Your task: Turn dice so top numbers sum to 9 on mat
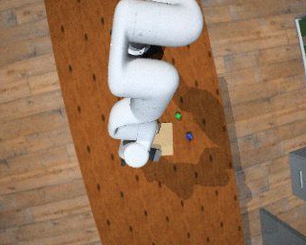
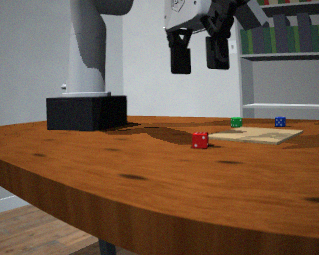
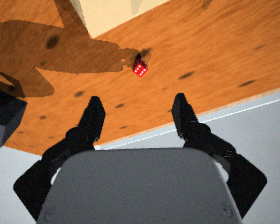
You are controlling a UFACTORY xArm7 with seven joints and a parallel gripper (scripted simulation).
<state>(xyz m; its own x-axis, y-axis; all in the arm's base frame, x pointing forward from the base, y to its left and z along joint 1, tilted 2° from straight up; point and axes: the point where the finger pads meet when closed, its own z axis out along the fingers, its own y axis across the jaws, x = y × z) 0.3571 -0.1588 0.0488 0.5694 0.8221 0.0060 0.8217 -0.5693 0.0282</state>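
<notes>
My gripper is now 10 cm above the red die. Also, from my hand: blue die (9 cm ahead, 26 cm to the left, 10 cm below); then tan mat (6 cm ahead, 12 cm to the left, 11 cm below); then green die (1 cm behind, 24 cm to the left, 10 cm below).
</notes>
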